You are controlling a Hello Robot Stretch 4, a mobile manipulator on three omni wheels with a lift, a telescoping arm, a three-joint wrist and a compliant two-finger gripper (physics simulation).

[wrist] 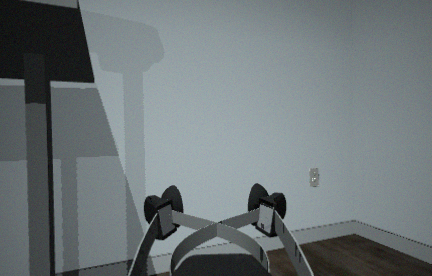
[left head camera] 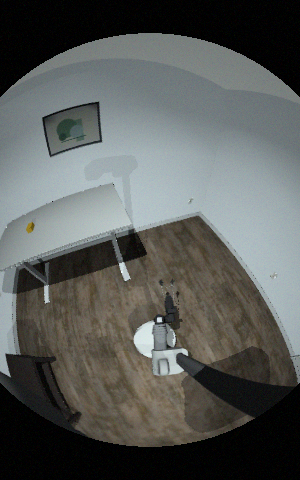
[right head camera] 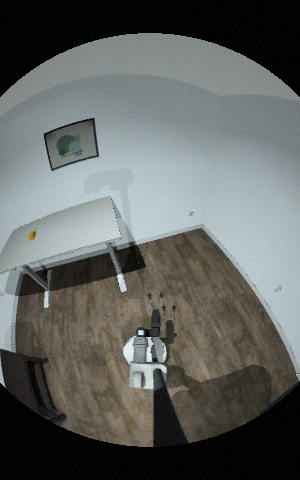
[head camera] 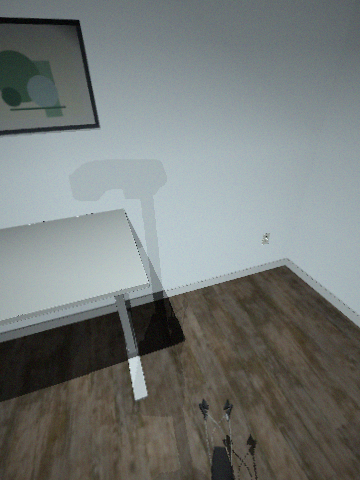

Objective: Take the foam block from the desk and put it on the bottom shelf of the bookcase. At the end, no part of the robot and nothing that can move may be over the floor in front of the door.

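Places are measured from the robot's base along level axes (x ahead, y left, z up), in metres.
Where they show: gripper, between the fingertips: (wrist: 215, 200) (left head camera: 165, 278) (right head camera: 155, 291) (head camera: 215, 399).
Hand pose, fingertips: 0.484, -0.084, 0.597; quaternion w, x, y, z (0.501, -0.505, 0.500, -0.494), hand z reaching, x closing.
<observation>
After its pixels a point has its place, as x, y, z.
The foam block, a small yellow block (left head camera: 30, 227) @(0.730, 1.108, 0.958) (right head camera: 32, 235) @(0.736, 1.107, 0.952), lies on the left part of the white desk (head camera: 60, 265) @(0.856, 0.577, 0.923) (left head camera: 80, 215) @(0.869, 0.602, 0.922) (right head camera: 75, 225) @(0.891, 0.621, 0.922). In the head camera view the block does not show. My gripper (head camera: 216, 409) (left head camera: 166, 283) @(0.484, -0.084, 0.597) (right head camera: 155, 296) @(0.484, -0.084, 0.597) (wrist: 215, 200) @(0.484, -0.084, 0.597) is open and empty, its two fingertips well apart. It is over the floor, in front of and to the right of the desk's right leg, below the desk top and far from the block. The bookcase and the door do not show in these views.
The desk's right leg (head camera: 127, 325) @(1.019, 0.415, 0.300) (left head camera: 119, 255) (right head camera: 116, 265) @(1.018, 0.418, 0.153) (wrist: 37, 165) @(1.016, 0.422, 0.580) stands left of the gripper. A dark piece of furniture (left head camera: 31, 377) (right head camera: 22, 377) stands at the lower left. A framed picture (head camera: 89, 75) @(1.457, 0.502, 1.647) hangs above the desk. Walls meet in a corner at the right.
</observation>
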